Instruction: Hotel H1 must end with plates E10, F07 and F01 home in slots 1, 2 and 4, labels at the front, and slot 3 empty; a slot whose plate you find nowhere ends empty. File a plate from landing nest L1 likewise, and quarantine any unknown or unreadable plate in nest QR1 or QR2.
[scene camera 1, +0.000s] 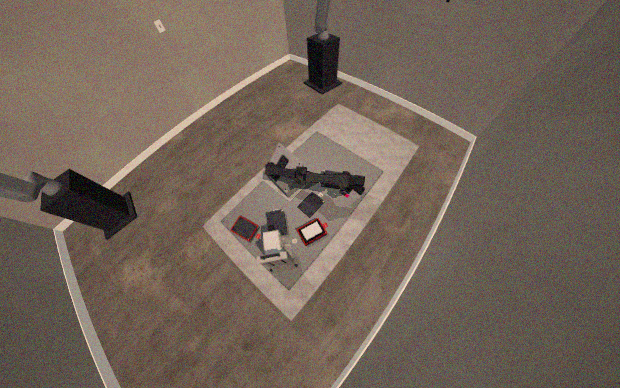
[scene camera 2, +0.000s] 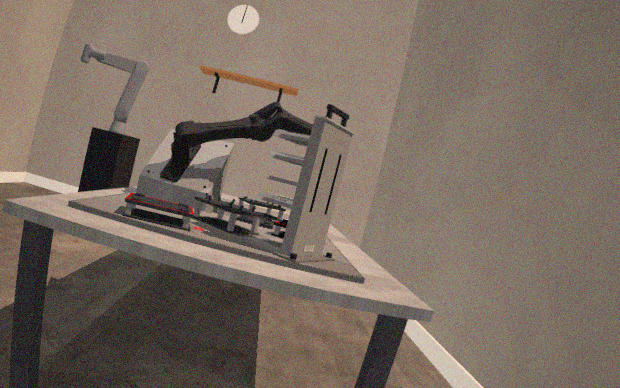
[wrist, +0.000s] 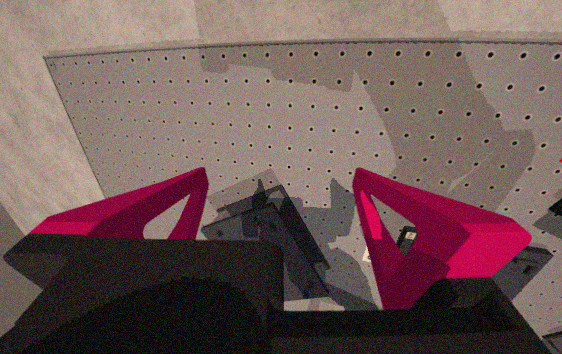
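Observation:
My gripper is open, with no plate between its magenta fingers. In the wrist view it hangs above a dark tilted stand. In scene view 2 the hotel hides it. Hotel H1 is a pale tower with several open shelves; no plate is clearly visible on them. One red-edged nest holds a pale rectangle in scene view 1; I cannot tell if that is a plate. Another red-edged nest looks dark inside. Plate codes and labels are unreadable.
Two dark stands stand on the grey perforated board between arm and hotel. The black arm reaches across the board. A pale angled panel stands behind it. A handle tops the hotel.

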